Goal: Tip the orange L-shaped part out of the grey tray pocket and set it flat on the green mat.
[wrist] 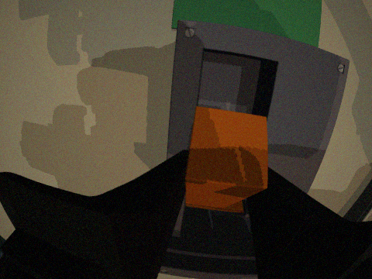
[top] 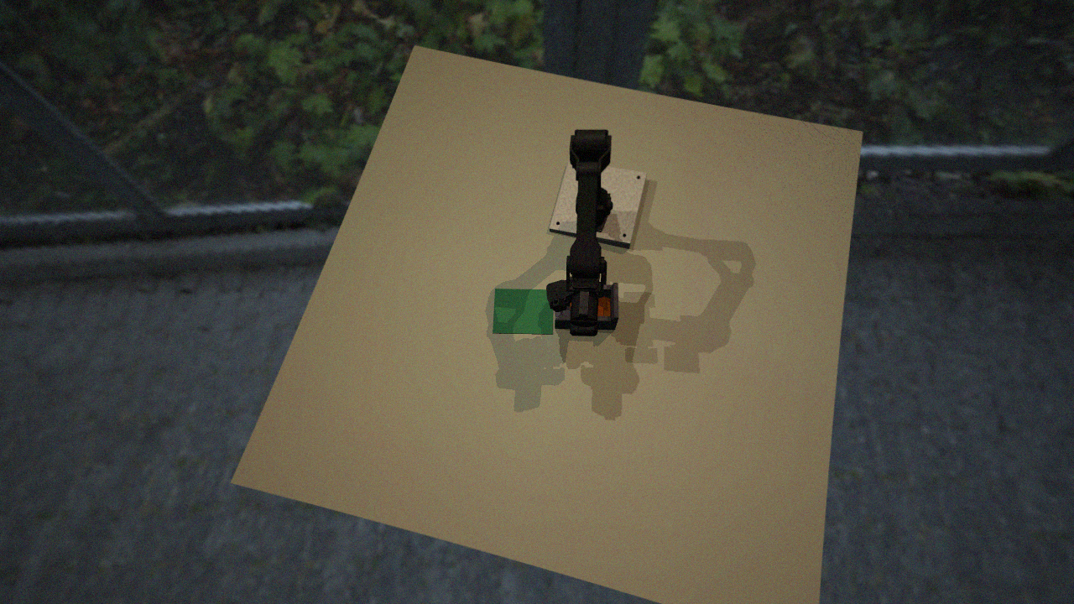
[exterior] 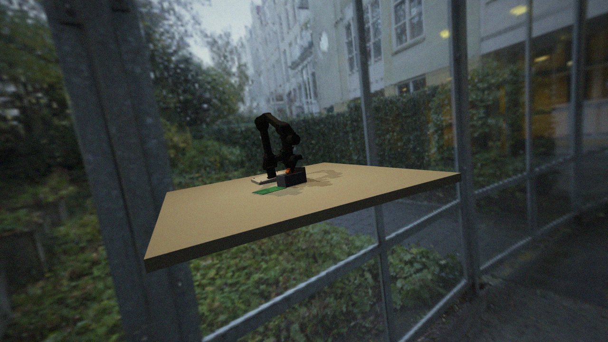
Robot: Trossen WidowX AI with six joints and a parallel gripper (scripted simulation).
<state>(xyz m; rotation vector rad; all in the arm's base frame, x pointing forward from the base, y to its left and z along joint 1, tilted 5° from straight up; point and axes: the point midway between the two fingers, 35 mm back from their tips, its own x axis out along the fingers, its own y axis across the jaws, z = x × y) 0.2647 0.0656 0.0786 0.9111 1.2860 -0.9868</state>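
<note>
Right now the green mat is 3 cm ahead of my gripper tip, 14 cm to the right of it and 8 cm below it. Round my gripper tip: orange L-shaped part (3 cm behind, 3 cm to the left, 3 cm below).
</note>
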